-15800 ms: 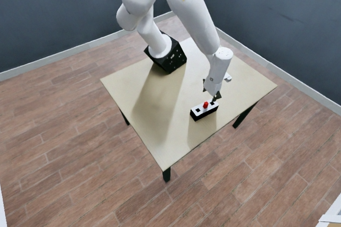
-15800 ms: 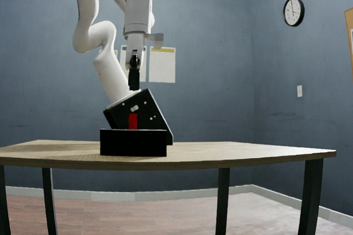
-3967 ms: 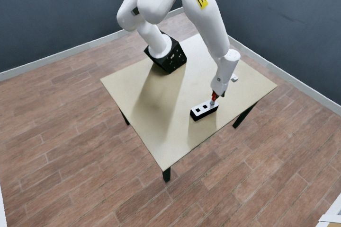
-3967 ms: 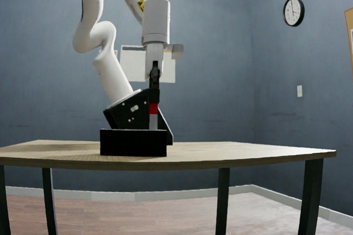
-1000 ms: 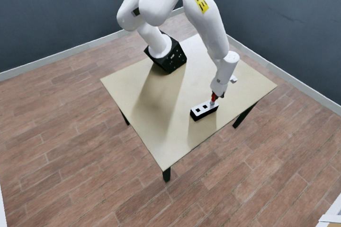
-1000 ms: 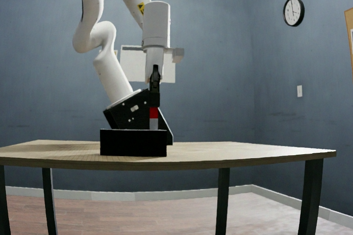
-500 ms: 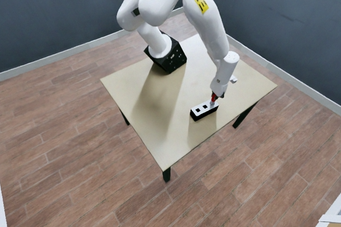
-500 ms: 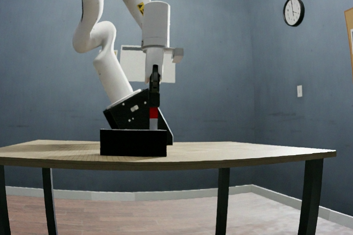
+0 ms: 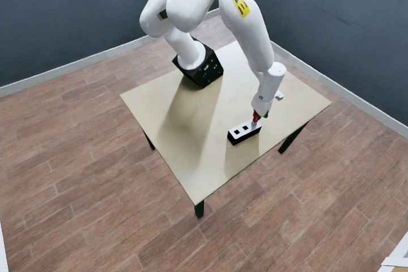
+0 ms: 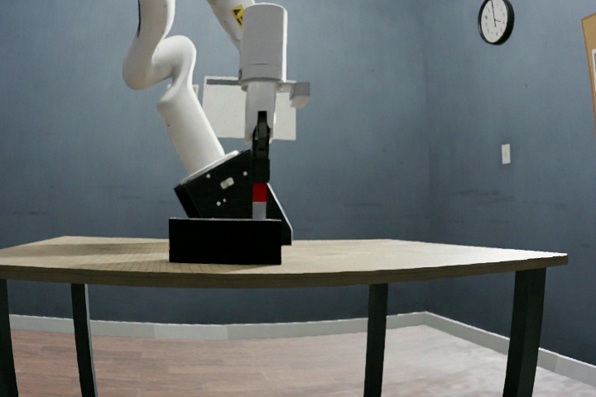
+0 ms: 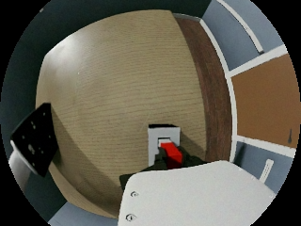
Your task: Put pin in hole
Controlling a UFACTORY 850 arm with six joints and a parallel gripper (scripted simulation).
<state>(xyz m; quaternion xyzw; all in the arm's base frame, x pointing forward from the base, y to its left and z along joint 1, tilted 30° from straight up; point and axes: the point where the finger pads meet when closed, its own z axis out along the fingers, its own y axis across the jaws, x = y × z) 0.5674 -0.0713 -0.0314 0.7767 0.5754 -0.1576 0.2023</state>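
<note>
Now: hand 2 cm above the pin. Also, from my hand: black block: 2 cm behind, 6 cm to the right, 12 cm below.
</note>
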